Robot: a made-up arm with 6 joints. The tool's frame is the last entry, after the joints. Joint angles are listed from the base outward. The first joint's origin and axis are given. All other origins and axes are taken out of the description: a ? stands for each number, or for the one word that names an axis. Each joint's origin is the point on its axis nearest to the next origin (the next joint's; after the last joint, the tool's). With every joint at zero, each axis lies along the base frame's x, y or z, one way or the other. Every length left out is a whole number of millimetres.
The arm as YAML. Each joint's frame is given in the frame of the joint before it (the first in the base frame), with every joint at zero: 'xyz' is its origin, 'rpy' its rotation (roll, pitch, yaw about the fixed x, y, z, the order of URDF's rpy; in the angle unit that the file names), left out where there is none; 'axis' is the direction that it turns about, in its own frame. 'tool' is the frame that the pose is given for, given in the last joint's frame.
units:
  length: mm
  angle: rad
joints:
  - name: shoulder
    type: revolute
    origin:
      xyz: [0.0, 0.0, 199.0]
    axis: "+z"
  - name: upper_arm
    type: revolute
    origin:
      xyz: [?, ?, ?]
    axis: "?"
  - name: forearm
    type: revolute
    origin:
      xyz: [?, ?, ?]
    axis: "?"
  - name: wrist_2
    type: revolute
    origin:
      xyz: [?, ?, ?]
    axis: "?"
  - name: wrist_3
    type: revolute
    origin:
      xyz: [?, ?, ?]
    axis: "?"
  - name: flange
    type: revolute
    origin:
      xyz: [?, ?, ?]
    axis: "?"
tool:
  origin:
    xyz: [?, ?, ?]
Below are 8 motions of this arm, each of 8 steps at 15 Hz.
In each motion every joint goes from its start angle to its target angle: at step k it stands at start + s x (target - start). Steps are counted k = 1, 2, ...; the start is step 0. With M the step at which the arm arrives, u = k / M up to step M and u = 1 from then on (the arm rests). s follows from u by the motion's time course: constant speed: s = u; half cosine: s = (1 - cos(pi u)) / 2; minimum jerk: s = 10 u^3 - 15 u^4 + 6 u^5.
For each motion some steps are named. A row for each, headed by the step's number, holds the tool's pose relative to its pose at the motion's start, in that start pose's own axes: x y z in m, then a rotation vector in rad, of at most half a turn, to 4 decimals.
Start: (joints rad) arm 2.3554 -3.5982 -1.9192 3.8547 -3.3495 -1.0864
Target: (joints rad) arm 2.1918 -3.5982 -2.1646 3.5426 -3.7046 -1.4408
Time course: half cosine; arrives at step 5
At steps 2, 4, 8:
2: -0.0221 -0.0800 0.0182 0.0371 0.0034 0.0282
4: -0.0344 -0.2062 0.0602 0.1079 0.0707 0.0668
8: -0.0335 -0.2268 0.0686 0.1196 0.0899 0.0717

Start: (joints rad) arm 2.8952 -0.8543 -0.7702 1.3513 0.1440 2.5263
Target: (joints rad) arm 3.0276 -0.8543 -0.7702 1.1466 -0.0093 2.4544
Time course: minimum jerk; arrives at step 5
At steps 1, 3, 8:
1: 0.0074 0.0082 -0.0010 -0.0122 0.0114 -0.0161
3: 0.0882 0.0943 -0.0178 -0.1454 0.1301 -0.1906
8: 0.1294 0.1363 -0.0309 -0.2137 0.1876 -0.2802

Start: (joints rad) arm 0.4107 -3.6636 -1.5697 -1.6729 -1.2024 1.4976
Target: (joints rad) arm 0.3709 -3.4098 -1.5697 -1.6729 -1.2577 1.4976
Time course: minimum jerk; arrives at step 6
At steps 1, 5, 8:
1: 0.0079 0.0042 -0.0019 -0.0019 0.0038 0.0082
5: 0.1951 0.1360 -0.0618 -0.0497 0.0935 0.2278
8: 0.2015 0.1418 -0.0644 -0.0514 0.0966 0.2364

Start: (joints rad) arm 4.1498 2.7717 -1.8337 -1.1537 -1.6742 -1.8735
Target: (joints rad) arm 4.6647 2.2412 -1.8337 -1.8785 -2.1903 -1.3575
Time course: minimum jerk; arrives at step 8
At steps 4, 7, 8:
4: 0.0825 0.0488 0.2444 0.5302 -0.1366 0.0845
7: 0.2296 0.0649 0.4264 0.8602 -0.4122 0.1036
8: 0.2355 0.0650 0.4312 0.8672 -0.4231 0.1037

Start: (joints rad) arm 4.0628 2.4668 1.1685 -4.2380 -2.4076 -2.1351
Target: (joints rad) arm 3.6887 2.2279 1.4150 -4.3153 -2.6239 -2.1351
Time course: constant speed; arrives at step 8
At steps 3, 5, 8:
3: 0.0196 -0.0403 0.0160 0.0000 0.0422 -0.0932
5: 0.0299 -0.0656 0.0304 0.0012 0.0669 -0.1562
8: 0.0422 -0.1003 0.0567 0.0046 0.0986 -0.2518

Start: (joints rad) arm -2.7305 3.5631 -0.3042 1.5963 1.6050 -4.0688
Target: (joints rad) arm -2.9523 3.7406 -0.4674 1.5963 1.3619 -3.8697
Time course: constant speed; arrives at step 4
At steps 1, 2, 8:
1: -0.0084 0.0078 0.0156 -0.0084 0.0769 0.0533
2: -0.0164 0.0142 0.0325 -0.0130 0.1538 0.1098
8: -0.0310 0.0225 0.0698 -0.0106 0.3069 0.2317

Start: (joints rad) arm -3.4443 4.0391 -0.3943 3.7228 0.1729 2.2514
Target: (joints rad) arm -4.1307 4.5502 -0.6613 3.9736 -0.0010 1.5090
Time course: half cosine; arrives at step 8
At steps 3, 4, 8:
3: 0.0458 0.2078 -0.0789 -0.1536 0.0892 0.0344
4: 0.0445 0.3420 -0.1452 -0.2659 0.1205 0.0535
8: -0.0682 0.6677 -0.3784 -0.5904 0.0996 0.1013

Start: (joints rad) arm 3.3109 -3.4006 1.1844 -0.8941 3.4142 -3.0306
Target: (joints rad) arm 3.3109 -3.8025 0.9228 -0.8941 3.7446 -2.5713
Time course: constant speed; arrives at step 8
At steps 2, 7, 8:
2: -0.0633 0.1100 0.0751 0.1248 0.0005 0.0748
7: -0.1755 0.3495 0.3450 0.4163 -0.0508 0.2136
8: -0.1887 0.3886 0.4111 0.4695 -0.0683 0.2329

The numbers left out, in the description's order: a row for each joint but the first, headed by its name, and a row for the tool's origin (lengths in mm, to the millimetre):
upper_arm: xyz 0.0 45.0 0.0, axis +y
forearm: xyz 0.0 0.0 432.0, axis +y
wrist_2: xyz 0.0 0.0 834.0, axis +z
wrist_3: xyz 0.0 0.0 0.0, axis +y
flange: xyz 0.0 0.0 132.0, axis +z
tool: xyz 0.0 0.0 0.0

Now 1 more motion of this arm.
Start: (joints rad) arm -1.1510 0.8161 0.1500 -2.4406 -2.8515 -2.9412
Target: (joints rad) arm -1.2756 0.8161 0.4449 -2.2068 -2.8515 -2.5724
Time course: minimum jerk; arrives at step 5
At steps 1, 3, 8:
1: -0.0073 -0.0113 0.0017 -0.0154 0.0126 0.0167
3: -0.0765 -0.1369 0.0319 -0.1799 0.1565 0.1933
8: -0.1049 -0.2020 0.0559 -0.2620 0.2356 0.2792

